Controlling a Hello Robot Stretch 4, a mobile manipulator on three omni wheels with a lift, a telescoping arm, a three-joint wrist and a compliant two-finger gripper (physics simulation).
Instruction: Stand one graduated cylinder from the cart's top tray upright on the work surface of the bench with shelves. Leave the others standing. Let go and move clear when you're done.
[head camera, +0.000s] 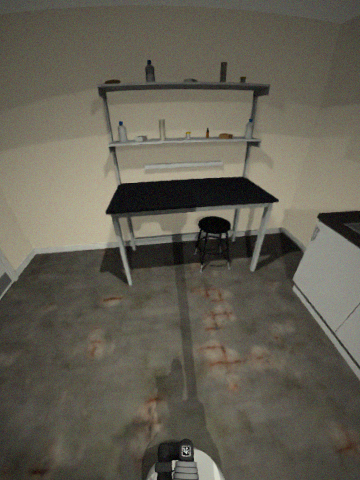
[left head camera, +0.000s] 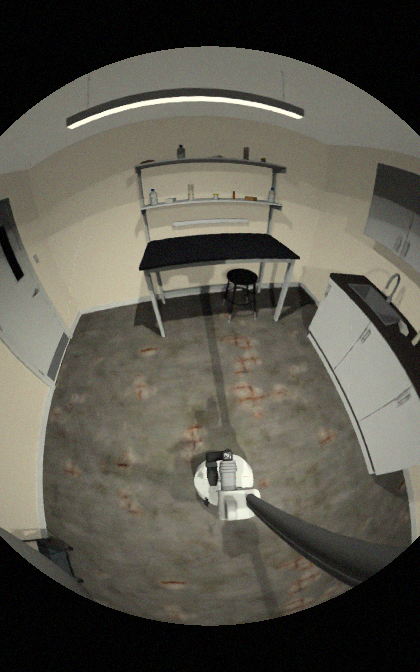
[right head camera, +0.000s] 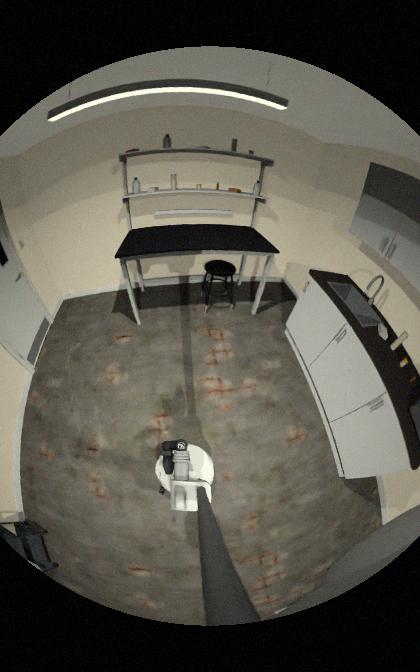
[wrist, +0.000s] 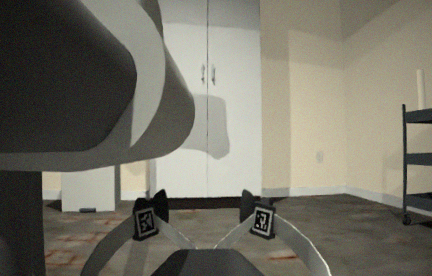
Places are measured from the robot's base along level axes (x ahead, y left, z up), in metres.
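Pixels of known places: hand, tool point: (left head camera: 214, 503) (right head camera: 169, 492) (wrist: 204, 210).
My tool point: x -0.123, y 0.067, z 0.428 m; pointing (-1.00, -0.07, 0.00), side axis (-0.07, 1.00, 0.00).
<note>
Behind a point stands the place of what it marks.
My gripper (wrist: 204, 206) @[y 0.067, x -0.123, z 0.428 m] is open and empty in the wrist view, its two fingertips well apart. The cart (wrist: 405, 165) @[y 1.269, x -1.477, z 0.360 m] stands at the right edge of the wrist view, with a pale upright cylinder (wrist: 420, 89) @[y 1.343, x -1.411, z 0.840 m] on its top tray; the rest of the tray is cut off. Part of a dark cart-like frame (left head camera: 60, 555) (right head camera: 35, 542) also shows at the lower left of both side head views. The bench with shelves (head camera: 190, 195) (left head camera: 215, 250) (right head camera: 195, 239) stands against the far wall, with a black work surface. It is far from the gripper.
A black stool (head camera: 214, 225) @[y -0.289, x 1.835, z 0.532 m] (left head camera: 242, 277) @[y -0.291, x 1.819, z 0.532 m] (right head camera: 220, 268) @[y -0.298, x 1.829, z 0.532 m] stands under the bench's front edge. Bottles and small items stand on its shelves. A sink counter (left head camera: 365, 345) @[y -1.192, x 0.746, z 0.636 m] (right head camera: 345, 360) @[y -1.210, x 0.625, z 0.609 m] runs along the right. A tall white cabinet (wrist: 235, 100) @[y 0.203, x -2.046, z 0.861 m] shows behind the gripper in the wrist view.
</note>
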